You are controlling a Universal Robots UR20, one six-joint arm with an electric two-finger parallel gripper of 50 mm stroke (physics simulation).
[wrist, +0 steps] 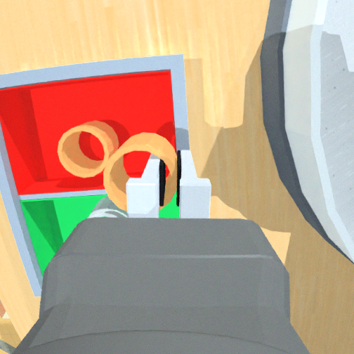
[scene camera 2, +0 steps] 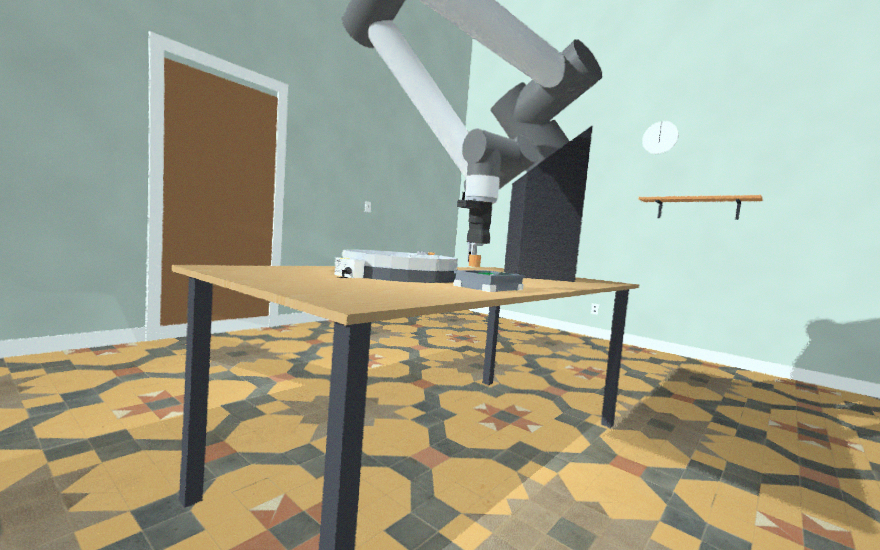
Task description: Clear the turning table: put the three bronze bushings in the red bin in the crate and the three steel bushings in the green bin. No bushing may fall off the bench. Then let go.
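Seen in the pictures: gripper, between the fingertips: [scene camera 2: 471,262]; arm's base, origin of its link: [scene camera 2: 547,157].
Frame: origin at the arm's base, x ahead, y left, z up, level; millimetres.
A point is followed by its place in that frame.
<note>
My gripper [scene camera 2: 473,251] @[z -522, x 835, y 1 mm] [wrist: 170,167] is shut on the wall of an upright bronze bushing [scene camera 2: 475,260] @[z -513, x 858, y 25 mm] [wrist: 150,141]. It holds the bushing above the crate [scene camera 2: 499,284] @[z -579, x 884, y 124 mm] [wrist: 177,67], over the divider between the bins and near the wall on the turning table's side. Another bronze bushing [wrist: 106,139] is in the red bin [wrist: 100,100]. In the green bin [wrist: 75,215], part of a pale grey ring, seemingly a steel bushing [wrist: 106,208], shows behind the gripper. On the turning table [scene camera 2: 410,262] @[z -536, x 966, y -154 mm] [wrist: 302,100], a bronze piece [scene camera 2: 430,253] @[z -513, x 639, y -269 mm] and small grey shapes show in the scene view.
A white device [scene camera 2: 352,267] @[z -566, x 1066, y -307 mm] stands against the turning table's left side. A tall dark panel [scene camera 2: 548,220] @[z -324, x 164, y 76 mm] stands on the bench [scene camera 2: 305,285] @[z -600, x 1328, y -234 mm] behind the crate. In the wrist view, the turning table's raised rim lies right of the crate. My gripper body hides the crate's lower part.
</note>
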